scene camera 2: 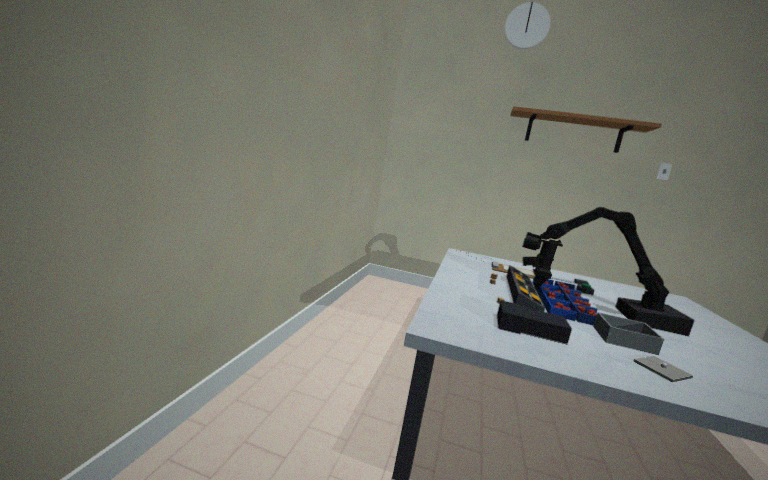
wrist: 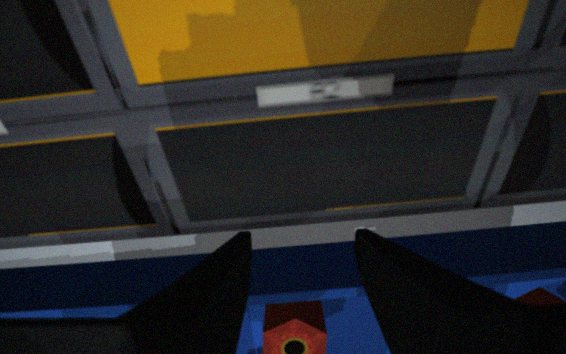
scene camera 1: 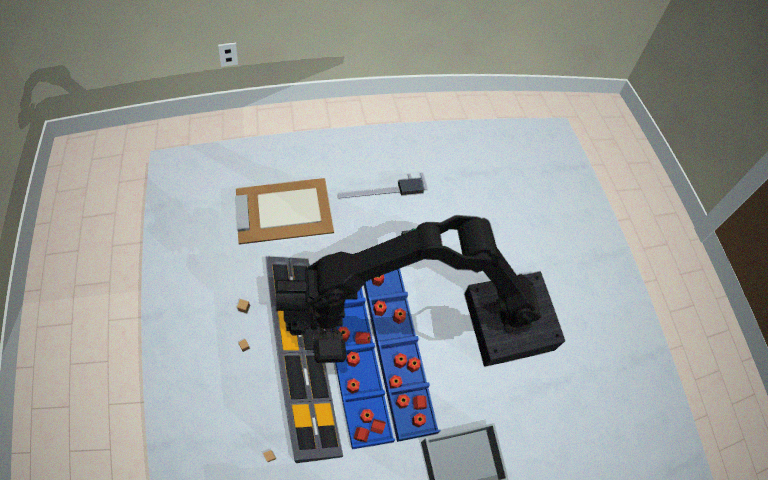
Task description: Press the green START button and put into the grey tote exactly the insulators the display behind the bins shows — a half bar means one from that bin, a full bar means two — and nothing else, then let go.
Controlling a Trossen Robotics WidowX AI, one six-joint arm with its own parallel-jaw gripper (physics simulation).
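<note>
My gripper [scene camera 2: 542,281] [wrist: 303,241] is partly open and empty, above the blue bins beside the display; the arm hides its fingers in scene camera 1. A red insulator [wrist: 295,337] lies below, between the fingers in the wrist view, not gripped. Red insulators [scene camera 1: 353,385] [scene camera 1: 400,360] lie in the two blue bin rows. The display [scene camera 1: 288,362] shows one full yellow bar [scene camera 1: 288,335] and two half bars [scene camera 1: 302,415] [scene camera 1: 323,414]; the arm covers part of it. The grey tote [scene camera 1: 463,458] [scene camera 2: 634,338] shows no insulator in its visible part. A green item [scene camera 1: 407,232] [scene camera 2: 584,286], apparently the START button, is partly behind the arm.
A clipboard [scene camera 1: 243,212] and a caliper [scene camera 1: 411,185] lie beyond the bins. Small wooden blocks [scene camera 1: 242,305] [scene camera 1: 243,344] [scene camera 1: 269,455] lie beside the display. A black box [scene camera 2: 533,323] stands near the display's end, and a flat plate [scene camera 2: 673,370] lies by the tote.
</note>
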